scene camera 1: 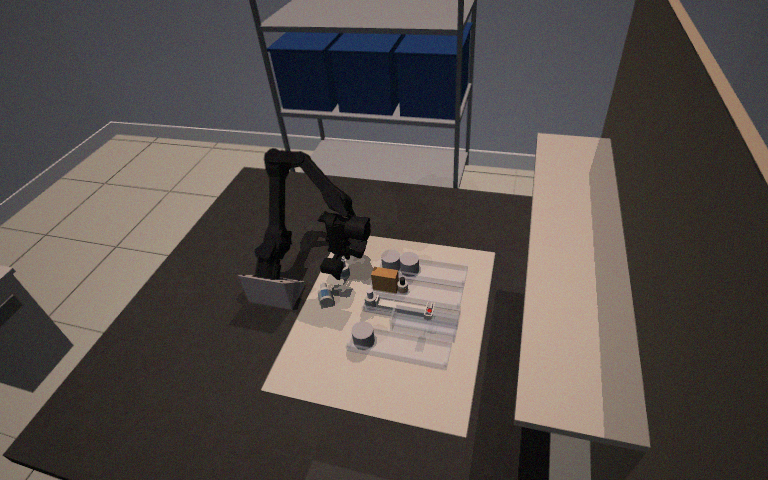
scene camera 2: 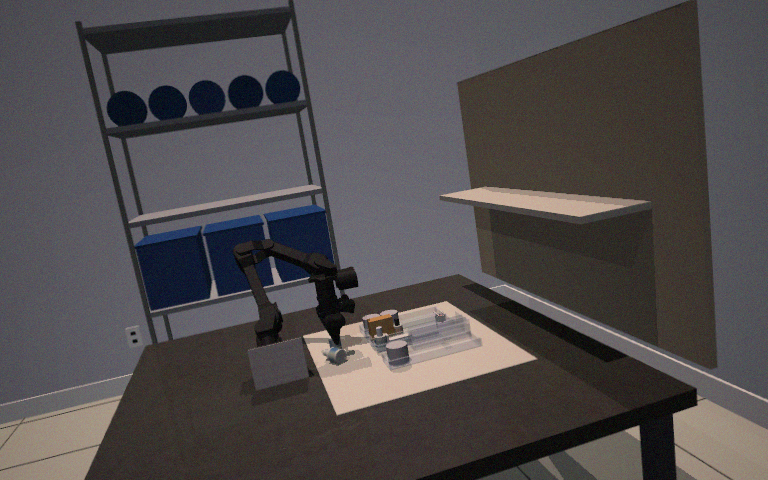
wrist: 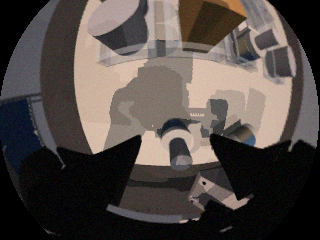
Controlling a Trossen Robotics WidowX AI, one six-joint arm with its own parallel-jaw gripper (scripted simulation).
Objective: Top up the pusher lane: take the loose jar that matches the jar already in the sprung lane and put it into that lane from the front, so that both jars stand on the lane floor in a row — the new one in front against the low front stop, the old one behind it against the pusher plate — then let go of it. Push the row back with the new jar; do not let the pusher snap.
Labels:
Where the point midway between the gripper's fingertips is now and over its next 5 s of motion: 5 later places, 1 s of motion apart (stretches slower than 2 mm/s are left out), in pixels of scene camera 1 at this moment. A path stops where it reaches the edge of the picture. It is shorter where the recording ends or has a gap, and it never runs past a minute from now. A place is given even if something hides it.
My gripper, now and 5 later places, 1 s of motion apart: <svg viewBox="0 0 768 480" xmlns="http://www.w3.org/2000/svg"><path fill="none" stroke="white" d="M343 269L343 252L353 275L356 292L358 294L362 294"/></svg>

